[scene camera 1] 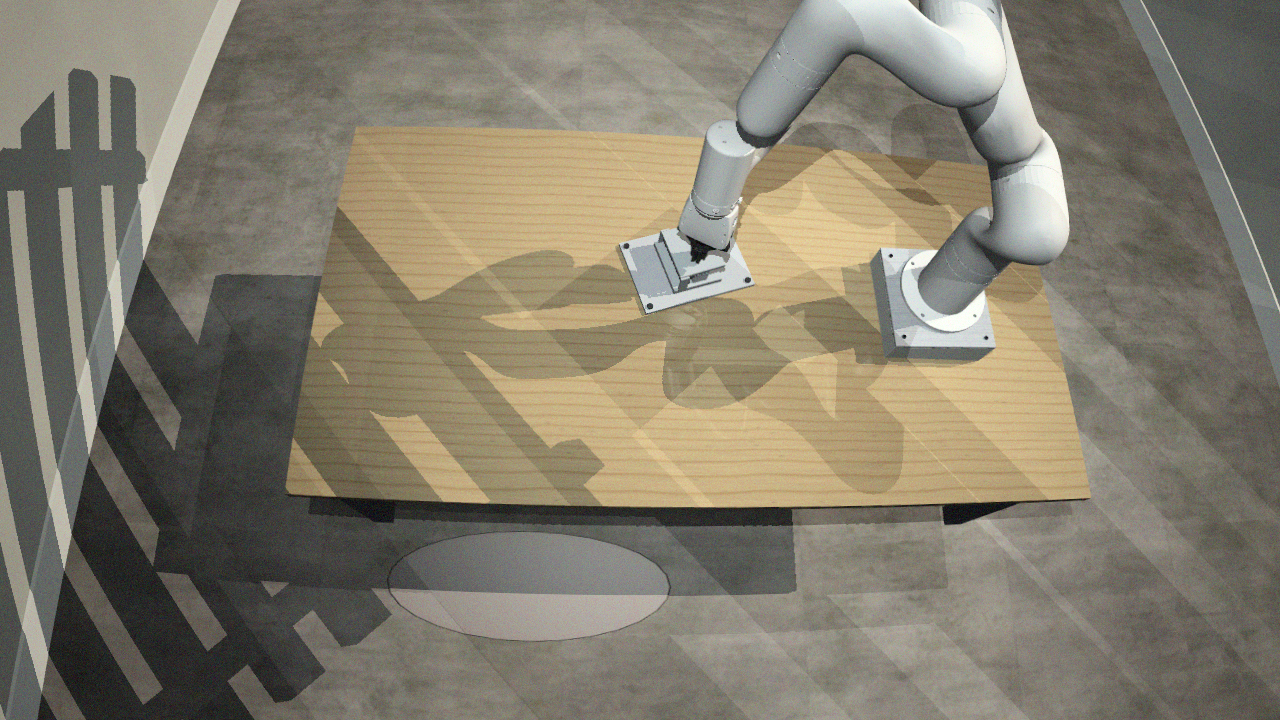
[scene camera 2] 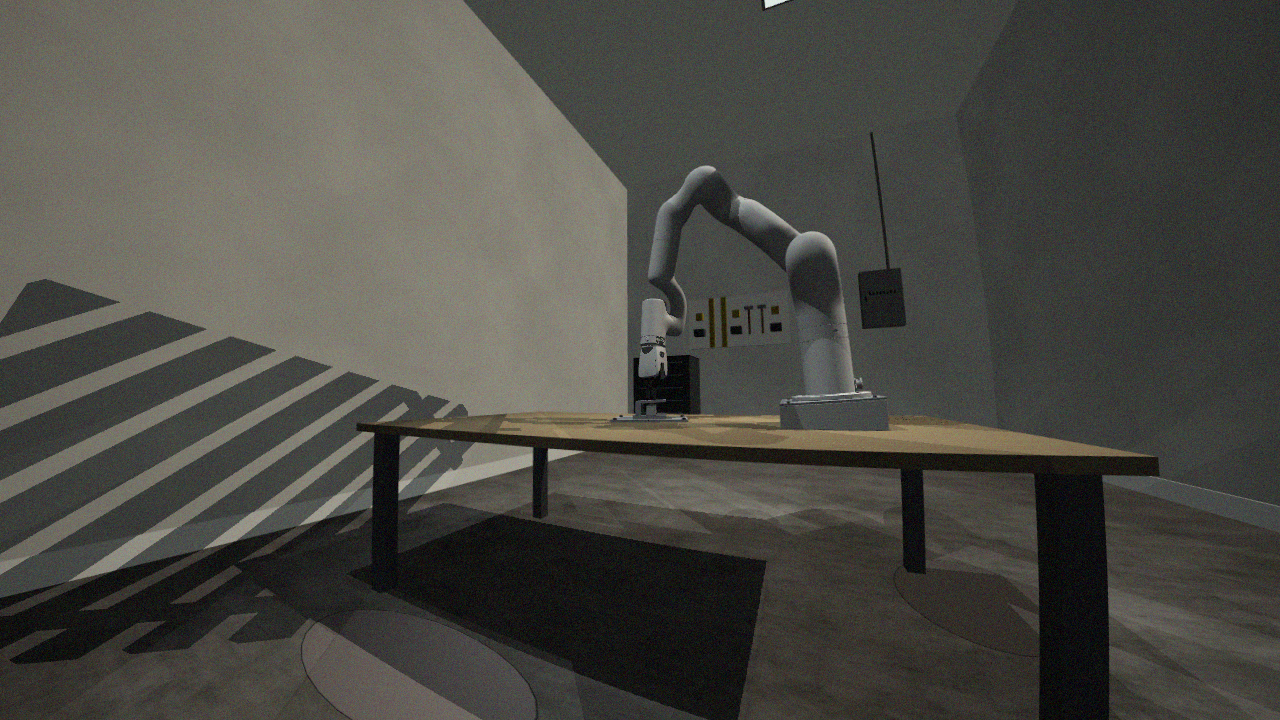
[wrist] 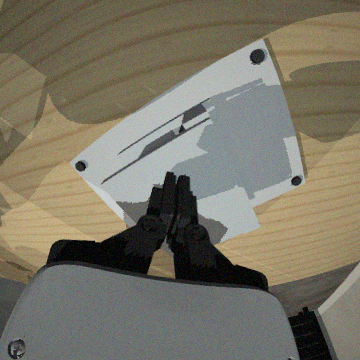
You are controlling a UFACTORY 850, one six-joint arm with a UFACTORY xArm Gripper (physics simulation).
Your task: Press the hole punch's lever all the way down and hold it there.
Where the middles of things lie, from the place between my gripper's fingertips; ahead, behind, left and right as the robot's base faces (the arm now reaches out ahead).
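Grey base plate (scene camera 1: 655,293): 1 cm ahead of my hand, 2 cm to the right of it, 6 cm below it. Grey lever (scene camera 1: 678,245): also 1 cm ahead of my hand and 2 cm to the right of it, but 2 cm below it.
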